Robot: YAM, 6 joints.
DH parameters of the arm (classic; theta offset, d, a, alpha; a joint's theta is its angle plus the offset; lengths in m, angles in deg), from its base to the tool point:
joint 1: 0 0.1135 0.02 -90
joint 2: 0 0 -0.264 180
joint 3: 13.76 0 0.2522 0
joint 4: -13.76 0 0.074 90
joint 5: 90 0 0 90
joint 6: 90 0.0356 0 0
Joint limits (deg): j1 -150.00..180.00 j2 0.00..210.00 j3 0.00..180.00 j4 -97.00..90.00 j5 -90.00..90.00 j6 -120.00..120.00
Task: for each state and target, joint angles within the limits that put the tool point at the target. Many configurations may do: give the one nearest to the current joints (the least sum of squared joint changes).
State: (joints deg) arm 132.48 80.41 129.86 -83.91 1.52 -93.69
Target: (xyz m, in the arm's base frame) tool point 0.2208 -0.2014 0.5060
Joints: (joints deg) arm 137.36 33.29 155.35 -81.08 2.24 -93.69
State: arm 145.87 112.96 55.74 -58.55 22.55 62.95
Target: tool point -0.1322 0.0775 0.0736
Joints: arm 154.21 110.59 36.20 -66.85 20.13 62.95
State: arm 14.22 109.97 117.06 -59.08 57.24 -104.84
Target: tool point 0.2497 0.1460 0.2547
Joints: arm 35.93 96.61 76.85 -78.27 52.60 -104.84
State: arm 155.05 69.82 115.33 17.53 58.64 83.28
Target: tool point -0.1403 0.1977 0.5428
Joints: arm 132.88 73.85 91.70 11.01 62.96 83.28
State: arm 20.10 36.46 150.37 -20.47 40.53 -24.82
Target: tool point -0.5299 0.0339 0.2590
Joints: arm -6.40 0.00 153.63 -39.63 45.40 -24.82
